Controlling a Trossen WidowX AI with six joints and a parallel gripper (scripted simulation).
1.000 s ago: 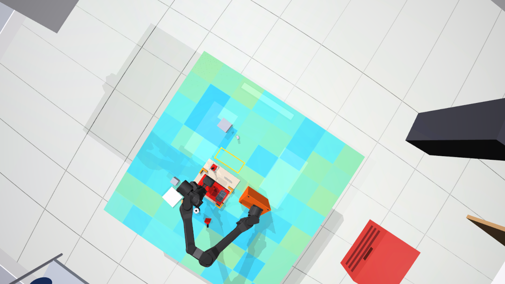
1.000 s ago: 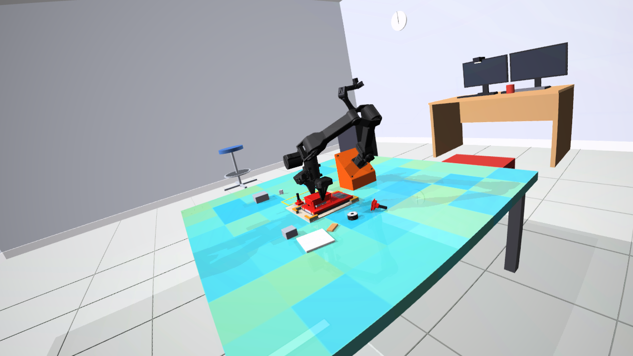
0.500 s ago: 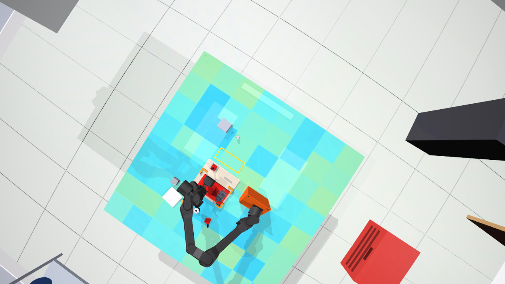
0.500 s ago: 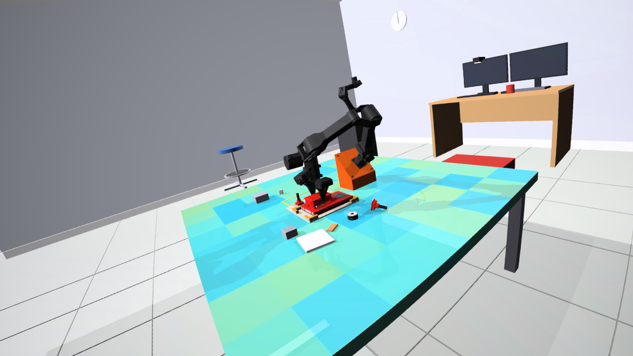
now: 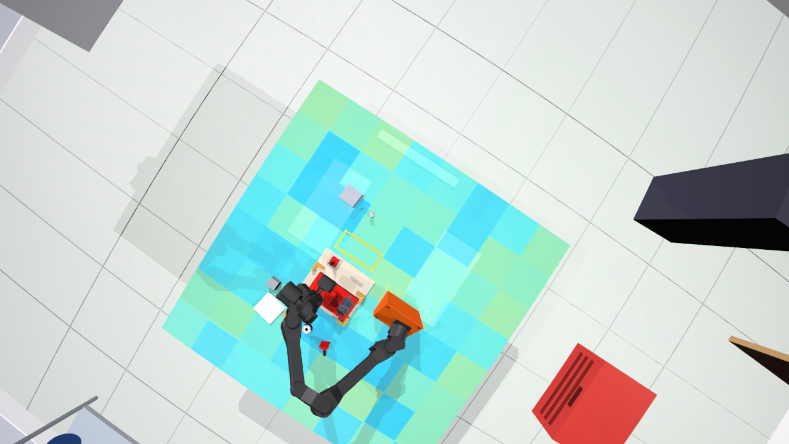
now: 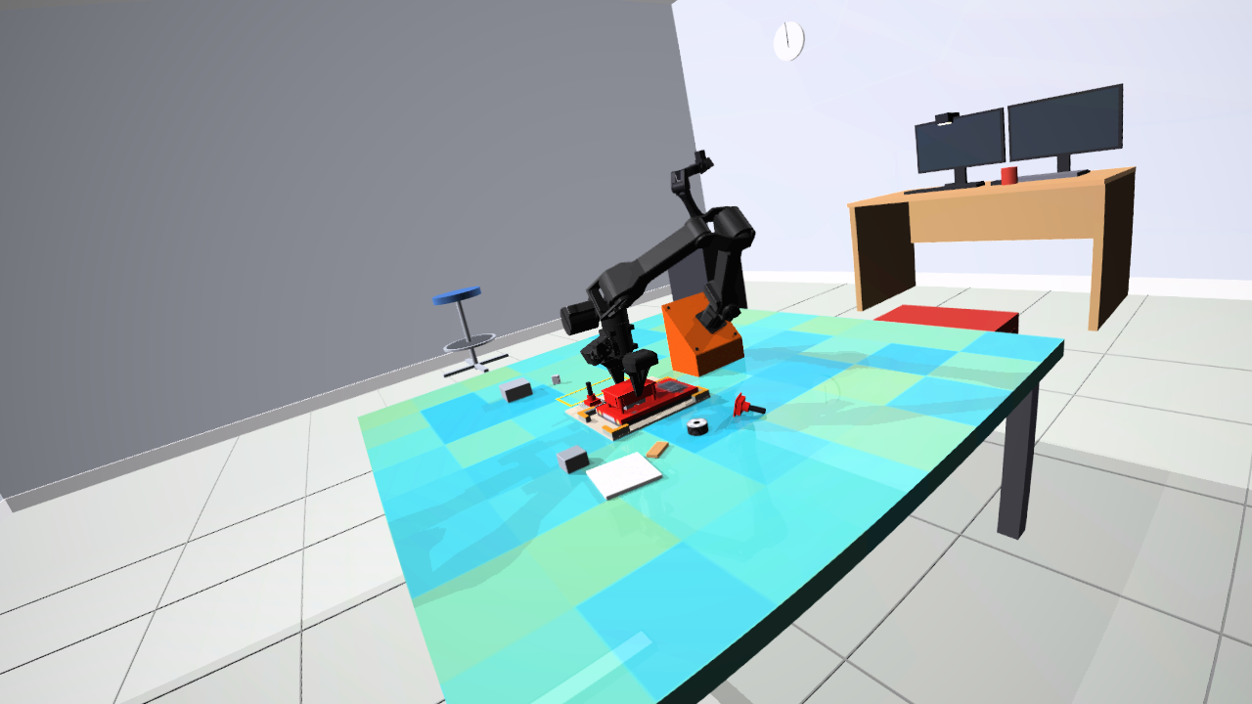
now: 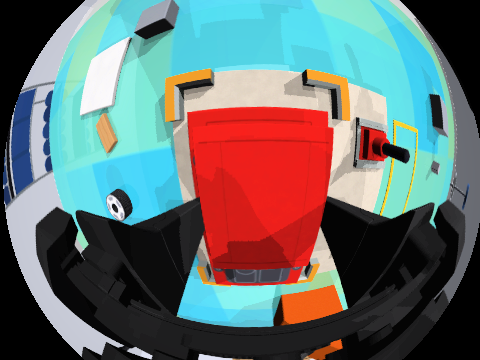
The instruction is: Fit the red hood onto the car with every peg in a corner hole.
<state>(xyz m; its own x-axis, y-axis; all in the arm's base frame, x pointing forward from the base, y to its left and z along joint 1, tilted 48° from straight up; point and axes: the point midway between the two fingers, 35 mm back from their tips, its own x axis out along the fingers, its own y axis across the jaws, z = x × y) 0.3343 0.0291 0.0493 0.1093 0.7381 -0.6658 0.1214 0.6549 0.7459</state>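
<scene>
My gripper tip is 1 cm below the red hood. Round my gripper tip: black wheel: 18 cm to the left, 4 cm below, 1 cm behind; then wooden chip: 17 cm to the left, 9 cm ahead, 5 cm below; then beige jig: 4 cm below, 2 cm to the right, 2 cm behind.
</scene>
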